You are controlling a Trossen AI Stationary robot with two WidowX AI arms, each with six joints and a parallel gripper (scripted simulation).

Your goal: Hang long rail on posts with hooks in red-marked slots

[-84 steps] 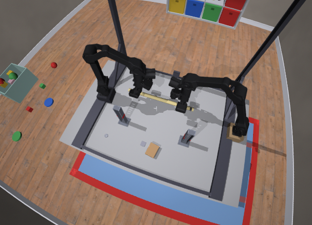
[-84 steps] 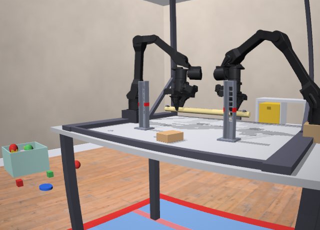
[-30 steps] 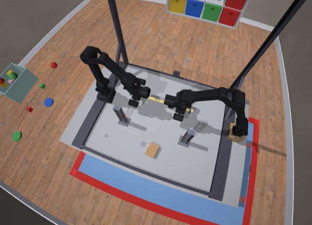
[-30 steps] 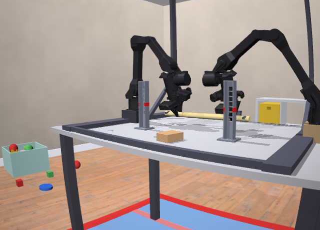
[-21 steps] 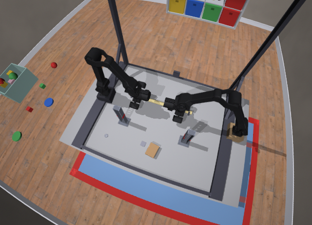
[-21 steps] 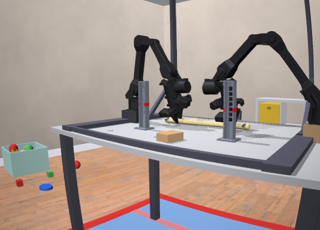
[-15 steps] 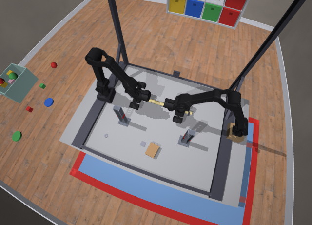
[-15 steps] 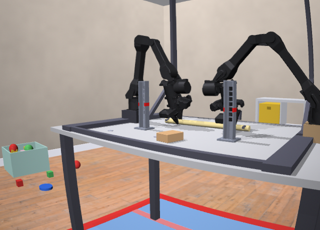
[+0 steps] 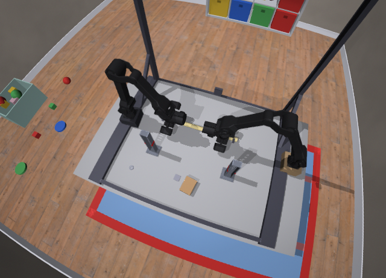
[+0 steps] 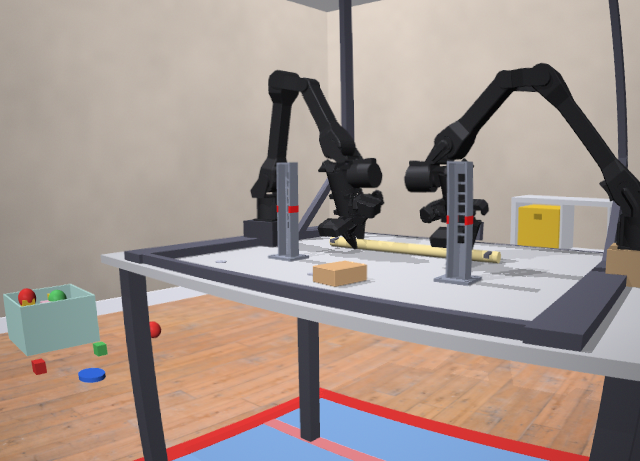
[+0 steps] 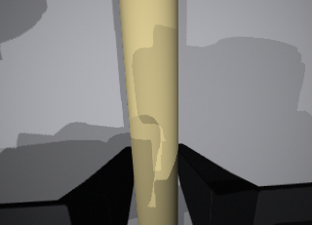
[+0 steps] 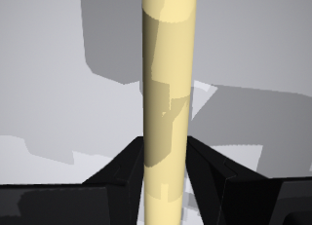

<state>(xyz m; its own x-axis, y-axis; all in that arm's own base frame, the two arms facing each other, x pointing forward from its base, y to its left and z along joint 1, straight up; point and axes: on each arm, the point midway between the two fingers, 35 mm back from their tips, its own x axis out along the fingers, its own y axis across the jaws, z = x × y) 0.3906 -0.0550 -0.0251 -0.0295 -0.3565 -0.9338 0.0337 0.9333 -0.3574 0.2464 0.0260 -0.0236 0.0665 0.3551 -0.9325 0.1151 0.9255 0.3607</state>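
Right now my right hand is 15 cm to the right of the long pale yellow rail and 2 cm above it. From my right hand the other things lie so: tan box: 32 cm ahead, 20 cm to the left, 2 cm below.
The long pale yellow rail is 150 mm to the right of my left hand and 20 mm below it. Round my left hand: tan box: 310 mm ahead, 100 mm to the right, 20 mm below.
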